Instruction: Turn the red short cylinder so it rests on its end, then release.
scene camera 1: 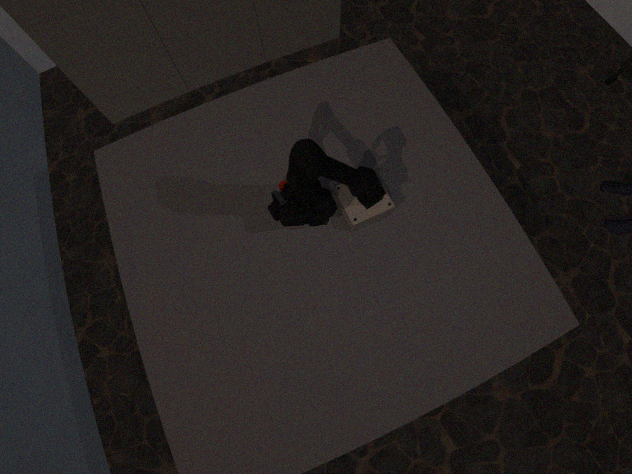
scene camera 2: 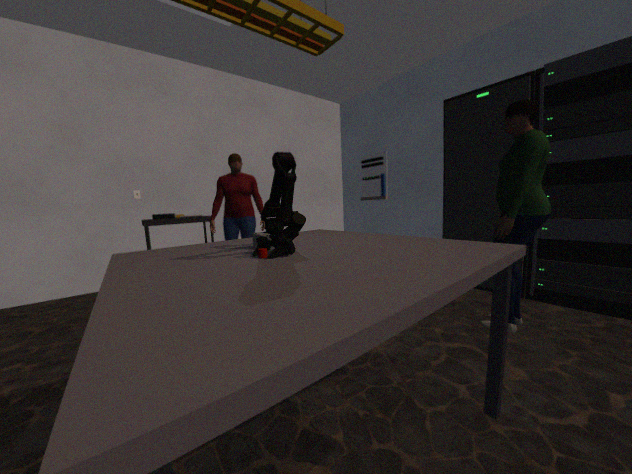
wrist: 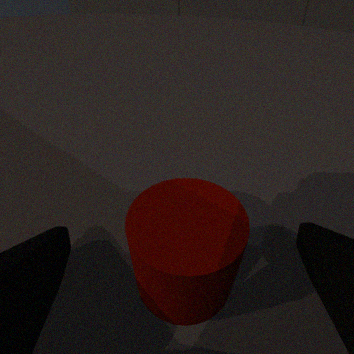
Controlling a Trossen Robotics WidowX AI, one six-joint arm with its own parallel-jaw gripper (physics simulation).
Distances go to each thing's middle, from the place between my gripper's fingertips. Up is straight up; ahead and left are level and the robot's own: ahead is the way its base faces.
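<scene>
Position of the red short cylinder (wrist: 186,236), relative to my hand: 1 cm to the left of it, 1 cm above it.
</scene>
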